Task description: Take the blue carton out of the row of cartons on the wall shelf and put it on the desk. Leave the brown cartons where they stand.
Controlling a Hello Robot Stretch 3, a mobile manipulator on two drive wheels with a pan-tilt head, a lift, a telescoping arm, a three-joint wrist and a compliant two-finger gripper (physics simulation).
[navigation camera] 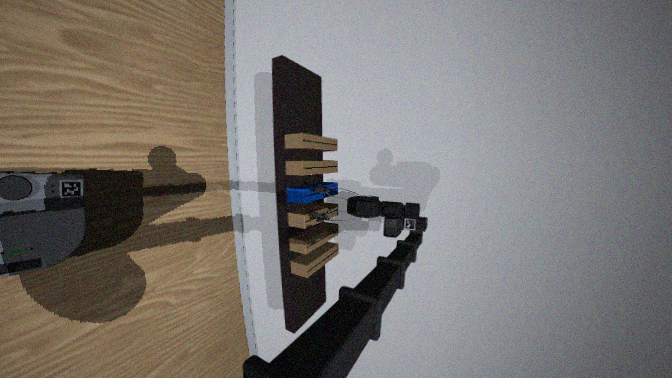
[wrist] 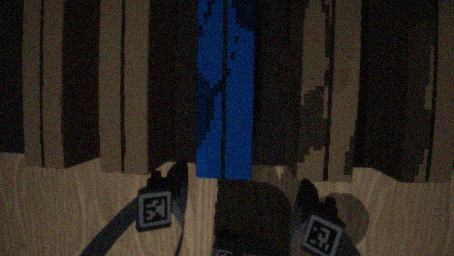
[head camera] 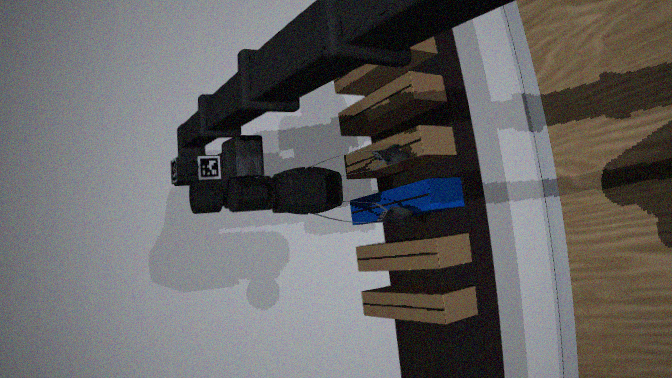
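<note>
The blue carton stands in the row on the dark wall shelf, with brown cartons on both sides. My gripper is open and empty. Its fingers are apart near the row's outer ends. In the wrist view the blue carton's end lies between the two fingertips across the picture, closer to the left one. In the head view one fingertip overlaps the blue carton and the other overlaps a neighbouring brown carton. Contact cannot be told. The desk does not show.
Brown cartons stand beyond the blue one, with narrow gaps between. More brown cartons stand on the other side, near my arm. The wall is behind the shelf. My base shows over the wooden floor.
</note>
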